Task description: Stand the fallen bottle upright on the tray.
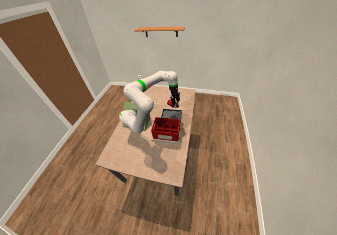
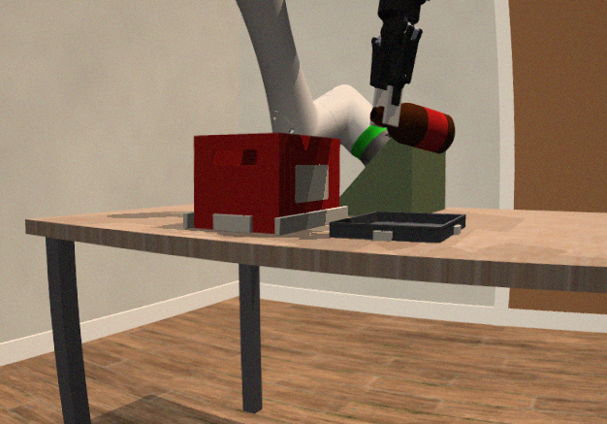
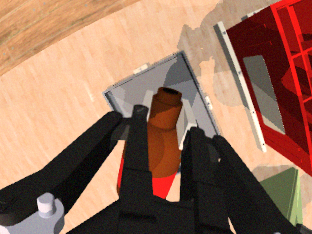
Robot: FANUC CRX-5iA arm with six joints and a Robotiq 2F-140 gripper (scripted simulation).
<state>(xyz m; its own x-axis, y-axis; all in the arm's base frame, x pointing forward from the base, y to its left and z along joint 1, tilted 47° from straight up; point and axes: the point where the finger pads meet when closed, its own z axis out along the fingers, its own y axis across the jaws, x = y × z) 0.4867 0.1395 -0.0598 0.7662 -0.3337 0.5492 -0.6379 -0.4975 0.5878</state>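
The brown bottle lies 40 mm behind my hand, 30 mm to the left of it and 30 mm below it. The rest, counted from my hand: dark tray (210 mm below, 70 mm behind, 10 mm to the left); then red crate (270 mm to the right, 140 mm below, 80 mm behind).
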